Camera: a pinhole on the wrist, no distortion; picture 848 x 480 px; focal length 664.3 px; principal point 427.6 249.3 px. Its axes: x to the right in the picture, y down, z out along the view. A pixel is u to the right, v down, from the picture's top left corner.
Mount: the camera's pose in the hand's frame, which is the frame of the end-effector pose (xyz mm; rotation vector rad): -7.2 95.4 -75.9 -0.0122 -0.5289 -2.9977
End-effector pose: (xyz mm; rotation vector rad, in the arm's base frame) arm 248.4 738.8 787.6 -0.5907 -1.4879 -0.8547
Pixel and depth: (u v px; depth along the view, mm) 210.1 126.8 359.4
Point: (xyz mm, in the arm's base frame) 324.0 1086.9 942.0
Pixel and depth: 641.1 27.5 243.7
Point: 376.8 998.7 738.4
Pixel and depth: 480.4 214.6 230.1
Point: 313.5 960.0 794.0
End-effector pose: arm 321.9 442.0 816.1 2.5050 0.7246 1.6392
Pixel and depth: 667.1 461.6 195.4
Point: 447.2 351.7 726.7
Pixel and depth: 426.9 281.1 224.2
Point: 497.7 322.6 798.1
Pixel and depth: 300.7 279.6 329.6
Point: 618.0 334.4 819.4
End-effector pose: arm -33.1 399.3 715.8 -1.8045 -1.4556 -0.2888
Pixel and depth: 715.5 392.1 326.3
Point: -37.4 467.6 401.0
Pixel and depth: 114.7 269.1 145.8
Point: 101.9 479.6 649.0
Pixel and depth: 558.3 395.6 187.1
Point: 26.7 443.9 563.8
